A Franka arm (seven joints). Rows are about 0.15 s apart.
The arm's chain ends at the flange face. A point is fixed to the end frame.
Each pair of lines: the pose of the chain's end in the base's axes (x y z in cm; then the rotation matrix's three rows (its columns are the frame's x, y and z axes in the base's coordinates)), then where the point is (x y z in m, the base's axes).
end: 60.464 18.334 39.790; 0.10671 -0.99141 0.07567; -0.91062 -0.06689 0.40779; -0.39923 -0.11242 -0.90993
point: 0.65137 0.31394 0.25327
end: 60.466 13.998 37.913; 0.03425 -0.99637 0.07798; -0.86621 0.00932 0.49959; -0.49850 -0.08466 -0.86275
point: 0.65609 0.28242 0.24789
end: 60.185 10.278 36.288; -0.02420 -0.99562 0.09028; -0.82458 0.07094 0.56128; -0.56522 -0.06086 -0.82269
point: 0.65885 0.25211 0.24201
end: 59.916 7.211 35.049; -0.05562 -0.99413 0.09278; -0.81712 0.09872 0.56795; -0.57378 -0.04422 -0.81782
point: 0.65834 0.22120 0.23037
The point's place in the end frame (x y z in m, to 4 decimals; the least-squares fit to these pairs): -0.0562 -0.0388 0.1884
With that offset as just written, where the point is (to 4 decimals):
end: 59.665 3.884 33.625; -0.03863 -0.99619 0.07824; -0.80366 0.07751 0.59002; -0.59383 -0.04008 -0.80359
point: 0.6522 0.1922 0.2198
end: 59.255 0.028 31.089; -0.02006 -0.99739 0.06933; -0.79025 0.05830 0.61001; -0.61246 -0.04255 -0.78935
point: 0.6454 0.1574 0.1982
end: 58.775 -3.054 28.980; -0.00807 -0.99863 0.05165; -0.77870 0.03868 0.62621; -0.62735 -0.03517 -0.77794
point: 0.6367 0.1297 0.1799
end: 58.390 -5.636 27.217; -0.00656 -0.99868 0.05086; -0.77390 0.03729 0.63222; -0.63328 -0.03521 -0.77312
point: 0.6326 0.1048 0.1635
